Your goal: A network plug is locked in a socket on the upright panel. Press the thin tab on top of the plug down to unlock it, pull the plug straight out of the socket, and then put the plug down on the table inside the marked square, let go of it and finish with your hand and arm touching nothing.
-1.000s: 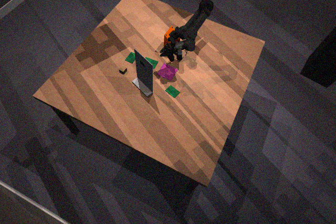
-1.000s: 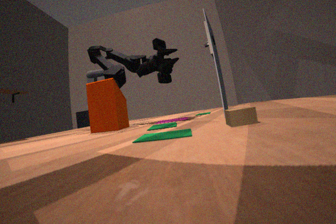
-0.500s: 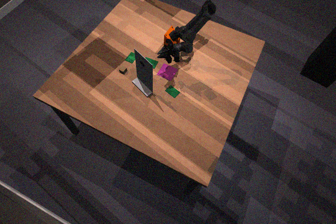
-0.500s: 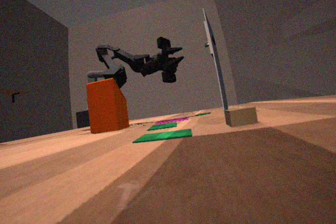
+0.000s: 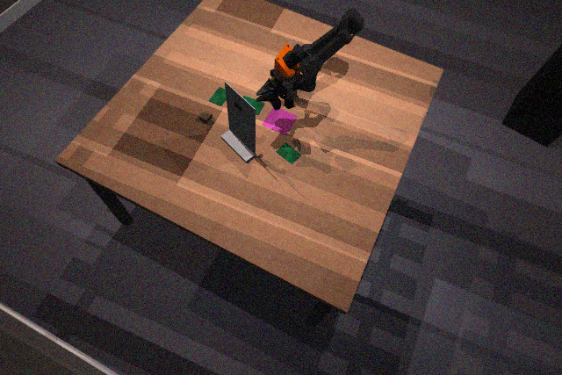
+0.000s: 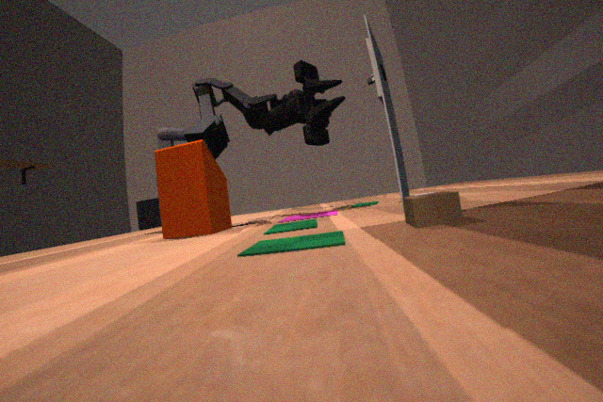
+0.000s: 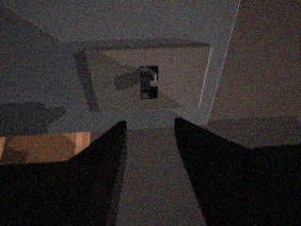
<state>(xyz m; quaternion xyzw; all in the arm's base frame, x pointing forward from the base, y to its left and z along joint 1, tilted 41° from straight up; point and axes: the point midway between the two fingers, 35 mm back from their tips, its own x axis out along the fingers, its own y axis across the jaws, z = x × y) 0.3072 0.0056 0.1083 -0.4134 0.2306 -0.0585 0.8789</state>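
My gripper tip is 70 mm short of the pale network plug and 10 mm to the left of it. From my gripper tip the other things lie so: grey upright panel (90 mm ahead, 20 mm to the right, 100 mm below); magenta marked square (120 mm behind, 40 mm to the left, 240 mm below).
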